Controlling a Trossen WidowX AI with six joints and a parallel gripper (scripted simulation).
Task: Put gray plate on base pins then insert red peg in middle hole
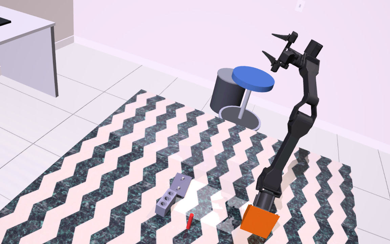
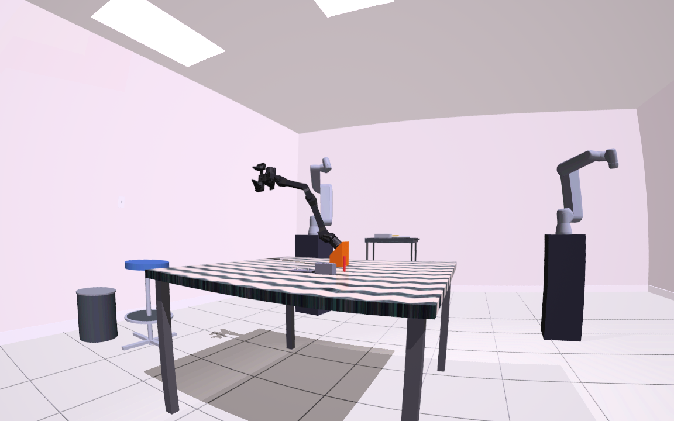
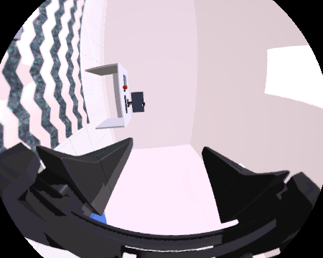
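My gripper tip is 580 mm to the right of the gray plate, 510 mm above it and 70 mm short of it. Round my gripper tip: red peg: 620 mm to the left, 510 mm below, 50 mm behind.
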